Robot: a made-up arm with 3 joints. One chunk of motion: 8 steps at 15 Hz.
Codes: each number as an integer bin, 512 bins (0 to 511) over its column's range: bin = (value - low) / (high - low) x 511, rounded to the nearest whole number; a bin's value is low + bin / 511 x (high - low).
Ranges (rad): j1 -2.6..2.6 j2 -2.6..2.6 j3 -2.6..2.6
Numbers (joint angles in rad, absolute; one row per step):
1: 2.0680 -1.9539 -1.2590
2: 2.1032 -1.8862 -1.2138
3: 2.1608 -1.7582 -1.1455
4: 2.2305 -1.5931 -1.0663
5: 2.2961 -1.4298 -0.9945
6: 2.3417 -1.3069 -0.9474
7: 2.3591 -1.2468 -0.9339
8: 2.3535 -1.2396 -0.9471
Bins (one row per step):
1: 459 63 132
2: 462 70 136
3: 468 83 143
4: 475 99 151
5: 481 115 158
6: 486 127 162
7: 487 133 164
8: 487 134 162

